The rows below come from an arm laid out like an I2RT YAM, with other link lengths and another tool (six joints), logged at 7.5 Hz.
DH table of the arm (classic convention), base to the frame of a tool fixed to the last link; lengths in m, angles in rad. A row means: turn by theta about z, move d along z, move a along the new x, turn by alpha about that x. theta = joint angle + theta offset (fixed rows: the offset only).
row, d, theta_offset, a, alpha
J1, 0.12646, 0, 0.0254, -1.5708
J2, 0, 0, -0.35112, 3.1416
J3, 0, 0.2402, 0.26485, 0
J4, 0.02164, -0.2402, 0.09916, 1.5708
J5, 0.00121, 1.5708, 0, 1.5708
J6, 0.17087, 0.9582, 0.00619, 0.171
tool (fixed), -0.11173, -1.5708, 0, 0
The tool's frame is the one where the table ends.
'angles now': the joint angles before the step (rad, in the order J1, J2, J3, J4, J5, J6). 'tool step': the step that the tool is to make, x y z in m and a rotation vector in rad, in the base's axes. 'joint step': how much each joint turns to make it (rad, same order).
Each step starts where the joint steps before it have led.
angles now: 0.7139 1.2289 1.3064 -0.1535 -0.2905 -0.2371
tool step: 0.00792 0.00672 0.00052 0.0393 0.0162 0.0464
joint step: -0.0129 0.0279 0.0004 0.0529 -0.0618 0.0385
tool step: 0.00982 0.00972 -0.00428 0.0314 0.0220 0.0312
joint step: -0.0046 0.0347 -0.0081 0.0604 -0.0374 0.0393
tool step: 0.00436 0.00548 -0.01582 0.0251 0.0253 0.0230
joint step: -0.0016 0.0107 -0.0625 0.0847 -0.0255 0.0378
